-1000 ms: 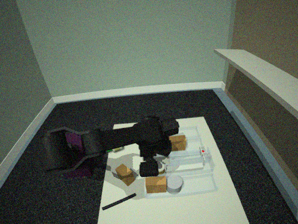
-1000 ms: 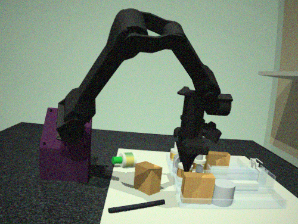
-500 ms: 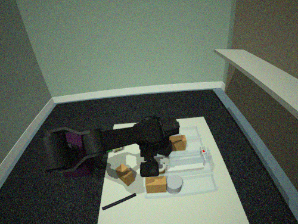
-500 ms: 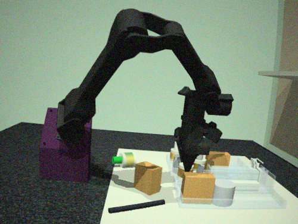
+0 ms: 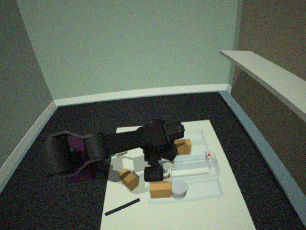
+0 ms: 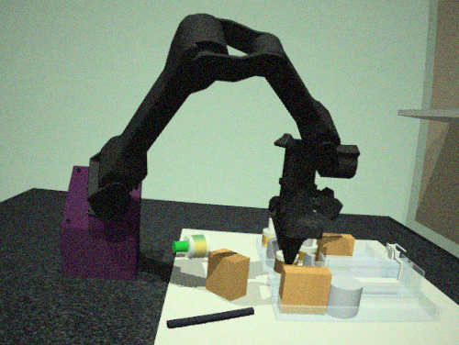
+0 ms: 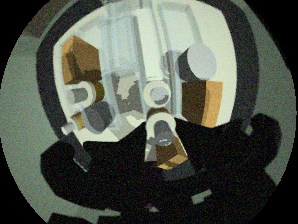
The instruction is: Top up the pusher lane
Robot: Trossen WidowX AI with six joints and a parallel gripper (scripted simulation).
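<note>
Right now my gripper tip is 100 mm past the orange box, 30 mm to the left of it and 20 mm above it. From my gripper tip the other things lie so: red mark: 230 mm ahead, 50 mm to the left, 10 mm above; black rod: 120 mm behind, 140 mm to the right, 50 mm below.
</note>
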